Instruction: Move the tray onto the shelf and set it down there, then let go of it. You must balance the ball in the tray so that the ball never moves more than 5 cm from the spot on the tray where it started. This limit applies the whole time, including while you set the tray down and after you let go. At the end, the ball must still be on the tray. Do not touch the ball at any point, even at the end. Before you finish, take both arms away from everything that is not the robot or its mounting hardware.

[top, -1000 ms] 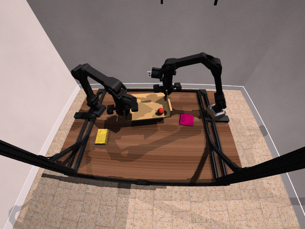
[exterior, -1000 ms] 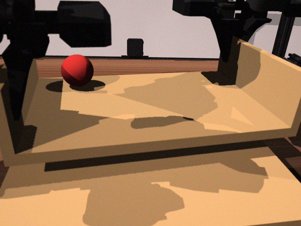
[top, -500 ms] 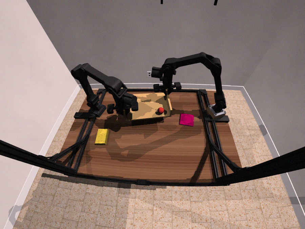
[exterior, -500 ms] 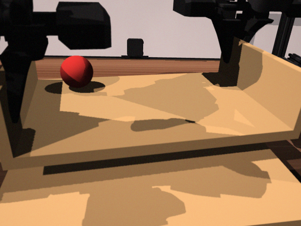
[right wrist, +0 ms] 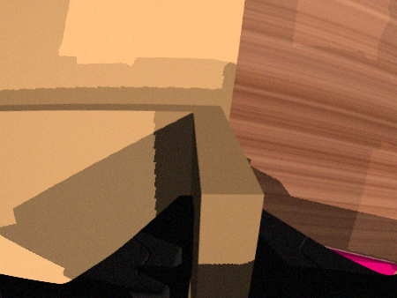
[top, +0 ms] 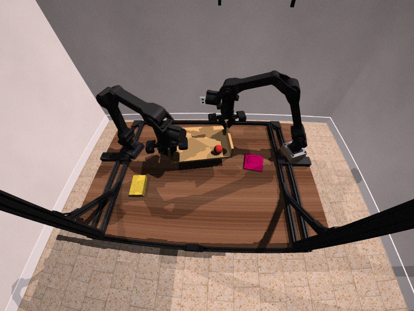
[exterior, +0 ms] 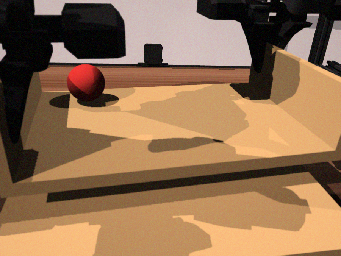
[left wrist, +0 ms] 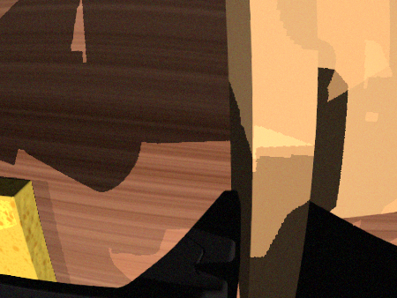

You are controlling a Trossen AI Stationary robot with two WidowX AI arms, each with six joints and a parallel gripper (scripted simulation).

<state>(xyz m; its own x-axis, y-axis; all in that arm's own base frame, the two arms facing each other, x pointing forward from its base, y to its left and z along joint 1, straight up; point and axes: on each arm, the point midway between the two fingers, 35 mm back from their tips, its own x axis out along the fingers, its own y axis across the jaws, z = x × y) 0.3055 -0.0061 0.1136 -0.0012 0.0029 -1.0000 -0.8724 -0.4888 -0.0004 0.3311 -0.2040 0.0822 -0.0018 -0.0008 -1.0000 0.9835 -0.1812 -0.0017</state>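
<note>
My right hand is 14 cm past the red ball, 4 cm to the right of it and 4 cm above it. Also, from my right hand: tan tray (9 cm behind, 13 cm to the left, 5 cm below); then yellow sponge (31 cm behind, 44 cm to the left, 13 cm below); then magenta square object (14 cm behind, 16 cm to the right, 15 cm below).
</note>
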